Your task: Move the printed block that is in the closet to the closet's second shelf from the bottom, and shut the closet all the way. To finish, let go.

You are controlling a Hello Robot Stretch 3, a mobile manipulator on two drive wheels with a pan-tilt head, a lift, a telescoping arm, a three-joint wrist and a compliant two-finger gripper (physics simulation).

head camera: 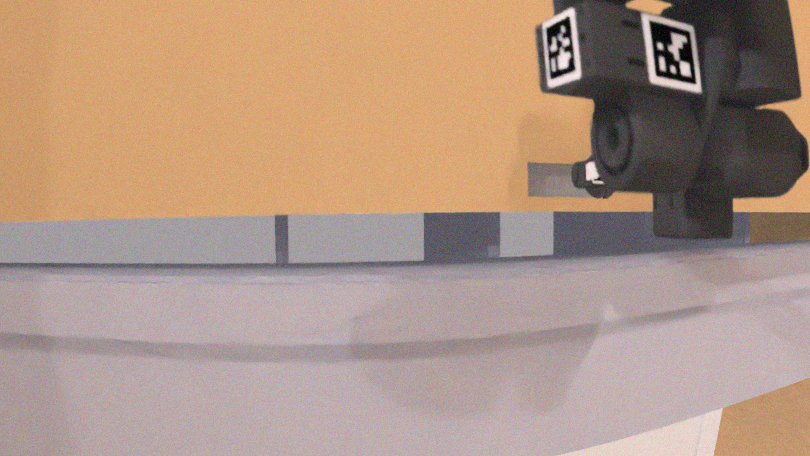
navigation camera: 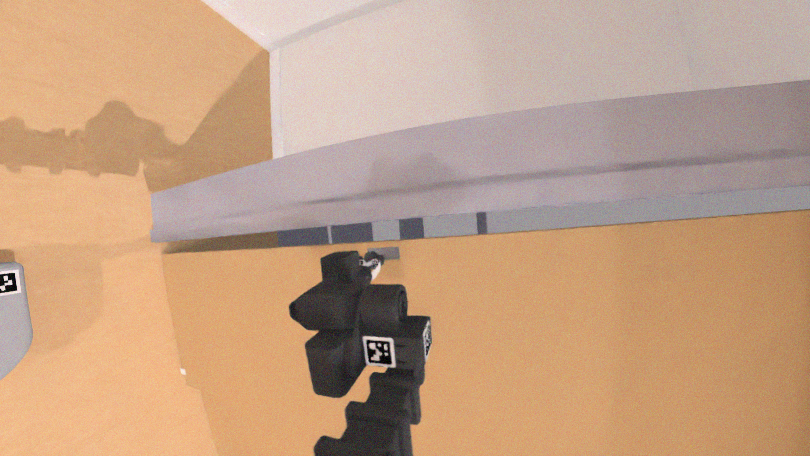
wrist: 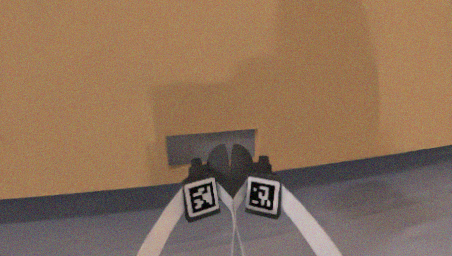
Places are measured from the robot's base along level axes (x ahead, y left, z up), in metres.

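Pixels of known places: gripper, between the fingertips: [head camera: 594, 177] [navigation camera: 373, 258] [wrist: 230, 163].
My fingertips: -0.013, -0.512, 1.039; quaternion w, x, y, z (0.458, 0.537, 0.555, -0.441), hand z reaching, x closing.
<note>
Behind a point stands the place of what it marks, as x, y, z.
The closet's flat orange panel [head camera: 255, 101] {-0.080, -0.563, 1.339} [navigation camera: 566, 339] {-0.230, -0.566, 1.461} [wrist: 125, 50] {-0.104, -0.563, 1.116} fills much of the views. A small grey rectangular slot [head camera: 545, 180] {-0.009, -0.574, 1.063} [navigation camera: 391, 253] {-0.011, -0.574, 1.063} [wrist: 185, 150] {-0.007, -0.574, 1.070} is set near its edge. My gripper [head camera: 589, 175] {-0.013, -0.512, 1.039} [navigation camera: 375, 261] {-0.013, -0.512, 1.039} [wrist: 230, 163] {-0.013, -0.512, 1.039} is at this slot, its two dark fingertips together but for a thin gap at their tips, with no object seen between them. The tips overlap the slot's lower right part in the wrist view; whether they touch it I cannot tell. The printed block and the shelves cannot be made out.
A narrow strip [head camera: 351, 237] {0.098, -1.280, 1.163} of light grey and dark patches runs along the panel's edge. Beside it runs a long lavender-grey band [head camera: 226, 311] {0.099, -0.529, 1.365} [navigation camera: 566, 135] {0.215, -0.541, 1.474} [wrist: 375, 200] {0.071, -0.547, 0.853}. Whitish surfaces [navigation camera: 453, 67] {0.901, -1.263, 1.267} lie beyond. A grey rounded part with a marker [navigation camera: 11, 322] {-0.104, -0.138, 0.160} shows at the left.
</note>
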